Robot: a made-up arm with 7 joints.
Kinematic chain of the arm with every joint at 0, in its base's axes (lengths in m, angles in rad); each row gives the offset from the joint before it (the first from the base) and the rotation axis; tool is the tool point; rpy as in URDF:
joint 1: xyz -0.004 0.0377 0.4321 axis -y
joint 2: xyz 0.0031 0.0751 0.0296 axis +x
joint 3: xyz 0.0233 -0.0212 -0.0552 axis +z
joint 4: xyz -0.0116 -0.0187 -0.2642 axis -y
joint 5: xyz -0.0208 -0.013 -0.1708 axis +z
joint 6: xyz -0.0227 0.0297 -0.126 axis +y
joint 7: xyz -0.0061 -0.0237 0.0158 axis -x
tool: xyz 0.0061 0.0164 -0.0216 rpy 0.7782 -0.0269 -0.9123
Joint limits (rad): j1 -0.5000..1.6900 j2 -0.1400..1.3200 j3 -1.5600..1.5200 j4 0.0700..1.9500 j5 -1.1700..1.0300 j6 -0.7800..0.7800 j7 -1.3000..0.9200
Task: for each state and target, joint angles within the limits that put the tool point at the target. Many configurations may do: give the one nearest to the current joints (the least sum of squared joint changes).
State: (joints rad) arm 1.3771 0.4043 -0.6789 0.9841 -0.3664 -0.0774 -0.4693
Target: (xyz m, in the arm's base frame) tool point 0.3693 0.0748 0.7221
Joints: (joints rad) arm 1.6690 0.3260 -0.6152 1.4105 -0.4262 -0.0710 -0.4978
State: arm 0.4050 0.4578 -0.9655 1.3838 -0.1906 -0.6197 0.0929
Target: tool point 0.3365 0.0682 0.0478
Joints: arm 0.3966 0.3980 -0.9725 1.2156 -0.1742 -0.6112 0.1038
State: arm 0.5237 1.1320 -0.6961 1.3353 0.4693 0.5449 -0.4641
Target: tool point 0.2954 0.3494 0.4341
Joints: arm 0.2386 1.3200 -0.0499 1.9500 0.2040 0.5105 -0.9771
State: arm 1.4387 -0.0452 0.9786 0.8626 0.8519 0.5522 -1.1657
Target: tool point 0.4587 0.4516 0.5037
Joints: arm 1.5311 0.5492 0.9807 0.5177 0.9042 0.6121 -0.8961
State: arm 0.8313 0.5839 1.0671 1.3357 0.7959 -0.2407 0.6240
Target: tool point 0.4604 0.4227 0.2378
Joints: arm 0.9093 0.4485 0.9507 0.5829 0.7928 -0.1814 0.5959
